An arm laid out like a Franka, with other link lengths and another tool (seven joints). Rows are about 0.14 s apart.
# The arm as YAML. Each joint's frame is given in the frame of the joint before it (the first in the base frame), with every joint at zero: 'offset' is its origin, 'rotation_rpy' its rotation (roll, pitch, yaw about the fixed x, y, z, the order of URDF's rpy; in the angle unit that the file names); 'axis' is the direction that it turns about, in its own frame. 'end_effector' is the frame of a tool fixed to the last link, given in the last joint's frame.
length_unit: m
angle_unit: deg
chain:
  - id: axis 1
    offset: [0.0, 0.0, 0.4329]
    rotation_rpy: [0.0, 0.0, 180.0]
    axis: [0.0, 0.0, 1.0]
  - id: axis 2
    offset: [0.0, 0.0, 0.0]
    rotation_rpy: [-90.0, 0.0, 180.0]
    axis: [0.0, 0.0, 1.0]
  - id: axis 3
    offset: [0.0, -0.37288, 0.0]
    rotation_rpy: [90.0, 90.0, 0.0]
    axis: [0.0, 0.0, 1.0]
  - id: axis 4
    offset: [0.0, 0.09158, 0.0]
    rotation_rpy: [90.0, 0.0, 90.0]
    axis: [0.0, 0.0, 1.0]
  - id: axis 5
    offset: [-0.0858, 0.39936, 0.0]
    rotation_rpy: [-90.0, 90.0, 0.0]
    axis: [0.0, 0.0, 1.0]
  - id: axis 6
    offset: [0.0, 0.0, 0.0]
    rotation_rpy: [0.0, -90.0, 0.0]
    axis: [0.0, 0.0, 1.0]
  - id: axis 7
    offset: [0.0, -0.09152, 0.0]
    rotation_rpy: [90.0, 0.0, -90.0]
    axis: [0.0, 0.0, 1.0]
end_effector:
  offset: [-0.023, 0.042, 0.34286]
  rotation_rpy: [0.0, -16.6, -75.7]
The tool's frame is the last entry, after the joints.
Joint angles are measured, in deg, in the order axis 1, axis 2, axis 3, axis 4, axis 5, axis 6, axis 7. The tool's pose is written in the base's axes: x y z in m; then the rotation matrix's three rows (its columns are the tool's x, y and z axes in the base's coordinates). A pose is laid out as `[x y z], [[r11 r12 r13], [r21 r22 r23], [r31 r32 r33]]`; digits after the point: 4 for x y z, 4 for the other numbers.
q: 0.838, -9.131, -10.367, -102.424, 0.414, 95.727, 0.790
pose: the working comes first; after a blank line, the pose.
Where each joint sits with the arm in this pose, in the base's axes (m; each line is computed from the numbers above, not from the rounded line before):
axis 1: 0.0000 0.0000 0.4329
axis 2: 0.0000 0.0000 0.4329
axis 3: -0.0592 -0.0009 0.8011
axis 4: 0.0300 -0.0160 0.8154
axis 5: 0.4281 -0.0837 0.8770
axis 6: 0.4281 -0.0837 0.8770
axis 7: 0.5183 -0.0988 0.8807
the tool: 0.5037 -0.1262 0.5359

[0.5037 -0.1262 0.5359], [[0.4102 0.9089 -0.0751], [0.8792 -0.4160 -0.2321], [-0.2422 0.0292 -0.9698]]
